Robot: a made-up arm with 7 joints. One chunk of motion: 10 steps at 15 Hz.
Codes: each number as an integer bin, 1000 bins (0 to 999) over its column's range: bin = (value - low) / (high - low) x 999, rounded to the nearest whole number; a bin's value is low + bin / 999 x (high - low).
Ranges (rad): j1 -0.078..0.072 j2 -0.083..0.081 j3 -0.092..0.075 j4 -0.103..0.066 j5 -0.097..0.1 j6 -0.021..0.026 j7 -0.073..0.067
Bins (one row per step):
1: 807 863 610 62 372 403 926
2: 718 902 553 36 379 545 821
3: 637 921 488 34 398 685 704
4: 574 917 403 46 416 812 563
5: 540 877 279 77 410 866 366
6: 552 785 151 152 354 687 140
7: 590 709 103 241 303 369 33
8: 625 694 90 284 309 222 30
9: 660 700 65 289 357 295 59
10: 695 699 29 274 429 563 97
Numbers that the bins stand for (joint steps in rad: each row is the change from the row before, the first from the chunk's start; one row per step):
1: 0.04317 0.05867 0.00997 -0.09251 -0.02364 -0.00204 0.05677
2: 0.02981 0.06508 0.00044 -0.09691 -0.02226 0.00464 0.04206
3: 0.01765 0.06820 -0.01042 -0.09725 -0.01852 0.01123 0.02566
4: 0.00819 0.06754 -0.02463 -0.09522 -0.01497 0.01720 0.00590
5: 0.00308 0.06097 -0.04536 -0.08997 -0.01615 0.01974 -0.02171
6: 0.00488 0.04587 -0.06676 -0.07729 -0.02719 0.01132 -0.05338
7: 0.01059 0.03339 -0.07478 -0.06223 -0.03725 -0.00364 -0.06838
8: 0.01584 0.03093 -0.07695 -0.05496 -0.03607 -0.01056 -0.06880
9: 0.02110 0.03191 -0.08113 -0.05411 -0.02660 -0.00712 -0.06473
10: 0.02635 0.03175 -0.08715 -0.05665 -0.01240 0.00549 -0.05941

